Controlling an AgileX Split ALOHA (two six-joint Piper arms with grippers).
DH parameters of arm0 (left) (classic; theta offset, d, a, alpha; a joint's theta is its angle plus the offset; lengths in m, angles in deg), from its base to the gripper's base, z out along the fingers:
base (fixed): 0 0 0 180
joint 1: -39.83 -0.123 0 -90
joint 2: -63.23 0 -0.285 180
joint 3: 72.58 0 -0.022 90
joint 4: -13.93 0.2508 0 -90
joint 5: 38.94 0 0.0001 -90
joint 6: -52.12 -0.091 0 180
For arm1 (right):
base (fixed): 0 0 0 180
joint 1: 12.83 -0.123 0 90
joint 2: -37.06 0 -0.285 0
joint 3: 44.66 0 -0.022 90
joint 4: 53.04 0.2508 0 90
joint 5: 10.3 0 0.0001 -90
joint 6: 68.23 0.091 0 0
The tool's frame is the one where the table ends.
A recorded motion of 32 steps. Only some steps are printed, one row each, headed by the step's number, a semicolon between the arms.
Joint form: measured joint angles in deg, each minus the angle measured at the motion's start. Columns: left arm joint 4, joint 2, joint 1, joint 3, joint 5, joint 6; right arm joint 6, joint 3, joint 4, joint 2, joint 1, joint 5.
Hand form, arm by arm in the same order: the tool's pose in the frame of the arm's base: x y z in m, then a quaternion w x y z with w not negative. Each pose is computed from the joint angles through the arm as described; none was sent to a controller.
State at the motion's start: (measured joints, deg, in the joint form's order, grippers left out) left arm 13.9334 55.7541 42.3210 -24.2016 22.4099 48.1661; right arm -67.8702 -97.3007 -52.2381 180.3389 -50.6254 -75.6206
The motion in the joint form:
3: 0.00 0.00 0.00 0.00 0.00 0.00; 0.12 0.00 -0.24 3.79 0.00 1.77
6: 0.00 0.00 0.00 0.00 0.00 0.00; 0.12 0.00 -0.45 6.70 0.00 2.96
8: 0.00 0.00 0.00 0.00 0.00 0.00; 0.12 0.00 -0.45 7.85 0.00 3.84
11: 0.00 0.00 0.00 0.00 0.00 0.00; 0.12 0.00 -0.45 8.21 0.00 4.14
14: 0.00 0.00 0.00 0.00 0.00 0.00; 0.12 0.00 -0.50 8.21 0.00 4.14
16: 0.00 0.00 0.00 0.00 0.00 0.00; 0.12 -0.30 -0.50 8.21 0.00 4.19
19: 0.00 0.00 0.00 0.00 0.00 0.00; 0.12 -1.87 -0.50 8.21 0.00 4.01
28: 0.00 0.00 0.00 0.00 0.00 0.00; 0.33 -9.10 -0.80 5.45 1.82 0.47
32: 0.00 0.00 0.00 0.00 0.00 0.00; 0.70 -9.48 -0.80 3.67 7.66 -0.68
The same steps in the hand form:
3: -0.0065 0.0003 0.2774 0.52094 0.04798 0.85222 0.00668; 0.4144 0.3224 0.1961 0.17888 -0.31279 0.93041 0.06708
6: -0.0065 0.0003 0.2774 0.52094 0.04798 0.85222 0.00668; 0.4183 0.3251 0.1700 0.16554 -0.31403 0.93291 0.06054
8: -0.0065 0.0003 0.2774 0.52094 0.04798 0.85222 0.00668; 0.4201 0.3264 0.1598 0.16335 -0.31412 0.93331 0.05977
11: -0.0065 0.0003 0.2774 0.52094 0.04798 0.85222 0.00668; 0.4206 0.3268 0.1566 0.16286 -0.31413 0.93341 0.05959
14: -0.0065 0.0003 0.2774 0.52094 0.04798 0.85222 0.00668; 0.4206 0.3267 0.1566 0.16300 -0.31426 0.93336 0.05920
16: -0.0065 0.0003 0.2774 0.52094 0.04798 0.85222 0.00668; 0.4211 0.3271 0.1581 0.16584 -0.31410 0.93285 0.06019
19: -0.0065 0.0003 0.2774 0.52094 0.04798 0.85222 0.00668; 0.4230 0.3286 0.1658 0.17710 -0.31342 0.93075 0.06411
28: -0.0065 0.0003 0.2774 0.52094 0.04798 0.85222 0.00668; 0.4336 0.3147 0.2258 0.23093 -0.29397 0.92433 0.07654
32: -0.0065 0.0003 0.2774 0.52094 0.04798 0.85222 0.00668; 0.4592 0.2666 0.2434 0.24255 -0.24293 0.93679 0.06773

